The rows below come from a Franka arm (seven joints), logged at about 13 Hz.
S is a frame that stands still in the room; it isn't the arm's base.
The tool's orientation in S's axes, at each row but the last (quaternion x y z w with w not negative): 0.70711, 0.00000, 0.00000, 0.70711; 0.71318, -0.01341, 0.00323, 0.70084; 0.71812, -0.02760, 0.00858, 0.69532; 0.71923, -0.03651, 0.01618, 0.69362; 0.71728, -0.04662, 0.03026, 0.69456; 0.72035, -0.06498, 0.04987, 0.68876; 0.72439, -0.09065, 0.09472, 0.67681; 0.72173, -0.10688, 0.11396, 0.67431
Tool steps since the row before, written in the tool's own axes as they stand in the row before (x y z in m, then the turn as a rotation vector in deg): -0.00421, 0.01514, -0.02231, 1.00, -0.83, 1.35; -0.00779, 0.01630, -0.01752, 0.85, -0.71, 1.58; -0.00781, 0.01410, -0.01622, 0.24, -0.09, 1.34; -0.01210, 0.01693, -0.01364, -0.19, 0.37, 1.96; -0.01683, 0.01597, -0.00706, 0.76, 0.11, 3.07; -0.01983, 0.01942, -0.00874, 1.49, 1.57, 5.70; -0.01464, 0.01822, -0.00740, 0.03, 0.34, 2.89; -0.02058, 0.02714, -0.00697, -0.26, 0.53, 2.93
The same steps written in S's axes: -0.00421, 0.02231, 0.01514, 1.00, -1.35, -0.83; -0.00792, 0.01735, 0.01642, 0.84, -1.58, -0.72; -0.00810, 0.01598, 0.01421, 0.21, -1.34, -0.12; -0.01296, 0.01339, 0.01649, -0.27, -1.97, 0.28; -0.01831, 0.00698, 0.01428, 0.68, -3.09, 0.09; -0.02256, 0.00839, 0.01635, 1.11, -5.80, 1.52; -0.01897, 0.00620, 0.01424, -0.02, -2.91, 0.14; -0.02808, 0.00513, 0.01985, -0.35, -2.96, 0.23
